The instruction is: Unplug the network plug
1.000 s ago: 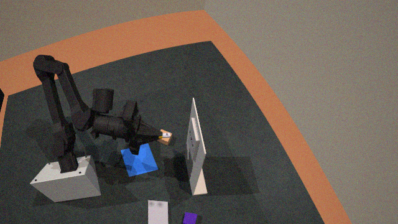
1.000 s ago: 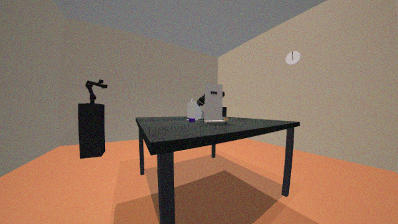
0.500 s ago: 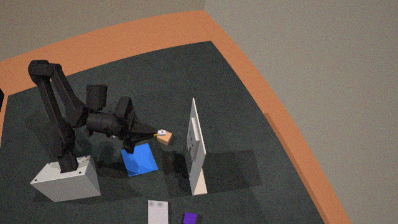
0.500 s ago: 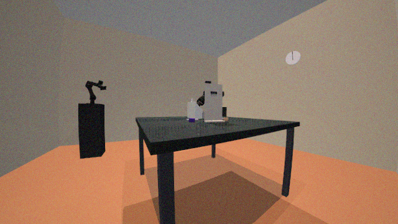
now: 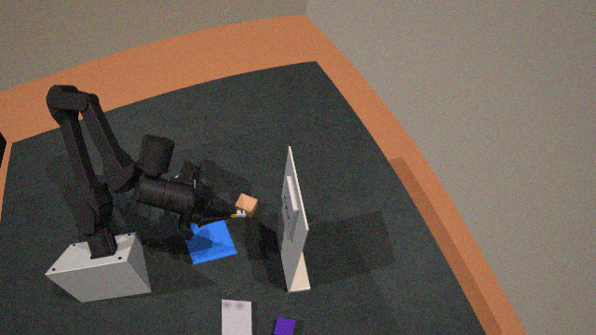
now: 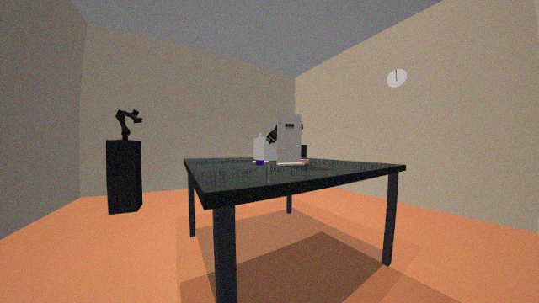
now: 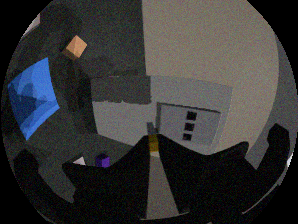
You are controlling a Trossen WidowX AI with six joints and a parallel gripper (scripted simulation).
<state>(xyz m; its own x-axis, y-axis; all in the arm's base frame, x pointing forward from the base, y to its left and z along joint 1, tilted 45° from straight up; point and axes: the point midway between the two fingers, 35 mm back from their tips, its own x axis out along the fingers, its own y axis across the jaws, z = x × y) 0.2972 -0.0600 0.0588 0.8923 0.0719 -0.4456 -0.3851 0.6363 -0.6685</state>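
Right now my gripper tip is 70 mm past the blue marked square, 70 mm to the right of it and 210 mm above it. From my gripper tip the other things lie so: network plug: 10 mm ahead; white panel: 100 mm ahead, 50 mm to the right, 60 mm below.
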